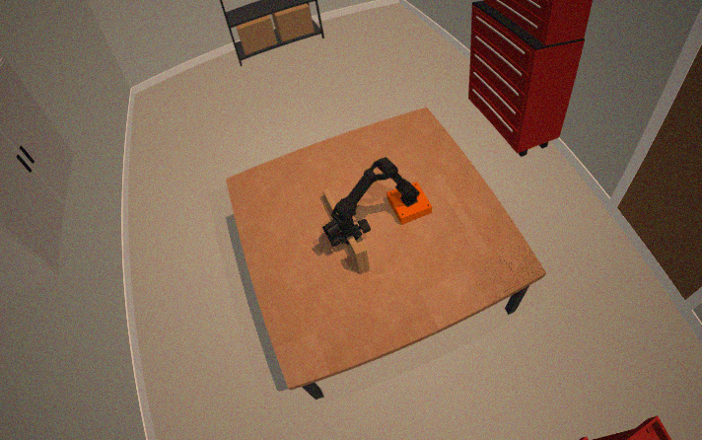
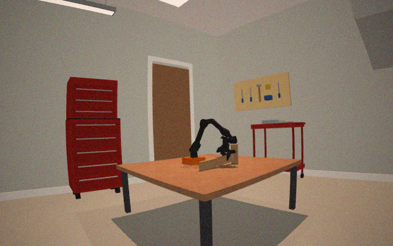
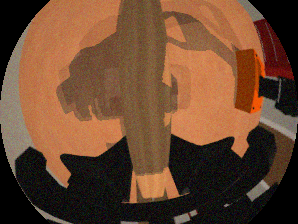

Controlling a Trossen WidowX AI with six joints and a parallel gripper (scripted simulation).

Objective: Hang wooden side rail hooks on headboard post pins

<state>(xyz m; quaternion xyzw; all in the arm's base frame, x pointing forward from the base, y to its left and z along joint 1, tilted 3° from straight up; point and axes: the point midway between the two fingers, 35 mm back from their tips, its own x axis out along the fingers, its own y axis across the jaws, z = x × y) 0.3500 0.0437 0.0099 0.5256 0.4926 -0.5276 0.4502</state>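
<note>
Right now the headboard post is 20 mm ahead of my gripper tip, 120 mm to the left of it and 40 mm above it.
</note>
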